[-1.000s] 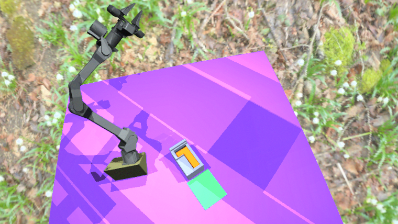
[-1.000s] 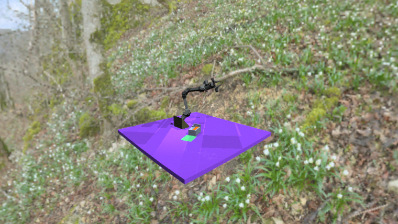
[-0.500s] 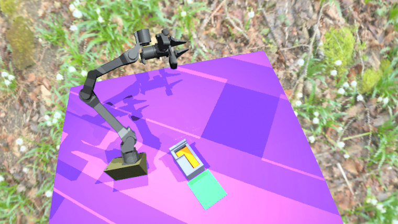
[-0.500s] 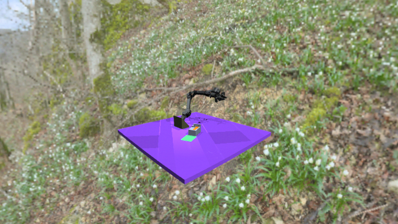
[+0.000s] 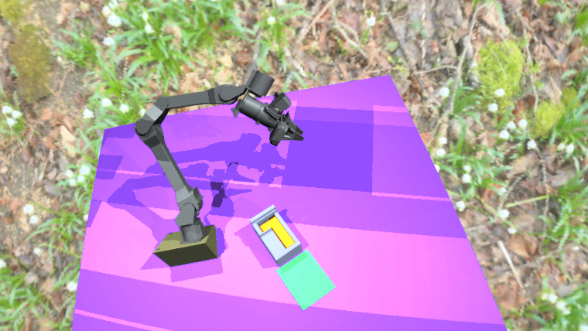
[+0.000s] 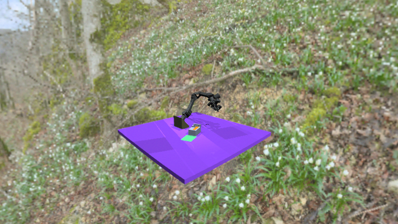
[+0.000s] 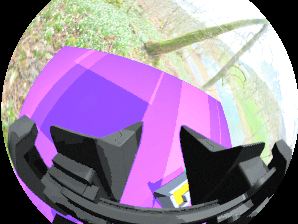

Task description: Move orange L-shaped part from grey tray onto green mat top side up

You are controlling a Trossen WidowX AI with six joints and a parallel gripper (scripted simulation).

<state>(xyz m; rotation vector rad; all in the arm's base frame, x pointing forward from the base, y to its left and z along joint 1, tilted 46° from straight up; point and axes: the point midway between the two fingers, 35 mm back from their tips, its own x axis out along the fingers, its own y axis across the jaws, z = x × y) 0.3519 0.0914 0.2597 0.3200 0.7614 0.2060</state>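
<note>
Right now the orange L-shaped part is 220 mm to the right of my gripper tip, 200 mm below it and 120 mm behind it. Round my gripper tip: green mat (360 mm to the right, 260 mm below, 30 mm behind).
</note>
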